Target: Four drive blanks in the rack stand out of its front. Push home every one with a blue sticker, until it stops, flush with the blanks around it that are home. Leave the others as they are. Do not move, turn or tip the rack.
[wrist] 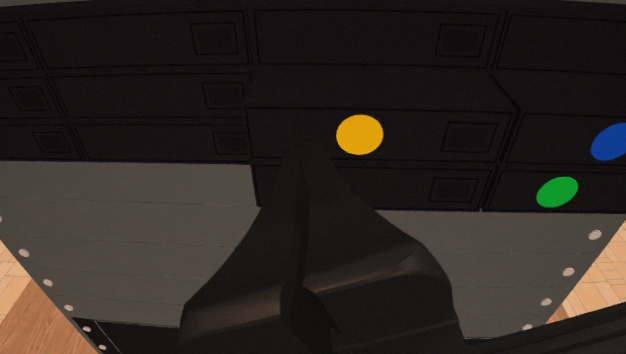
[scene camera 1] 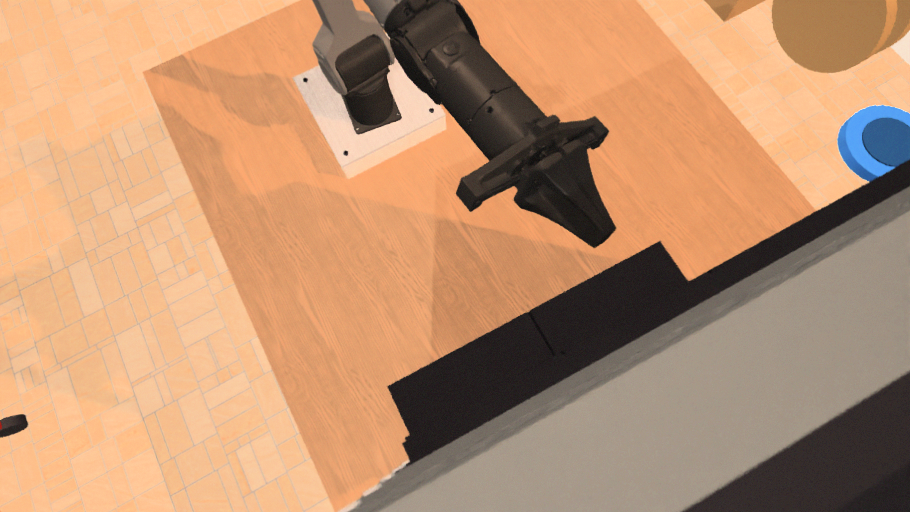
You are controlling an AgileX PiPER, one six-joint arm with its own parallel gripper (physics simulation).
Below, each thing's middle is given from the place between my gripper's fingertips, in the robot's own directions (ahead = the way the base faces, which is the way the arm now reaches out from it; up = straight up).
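Yellow-stickered blank (scene camera 1: 614,293): 8 cm ahead of my hand, 2 cm to the right of it.
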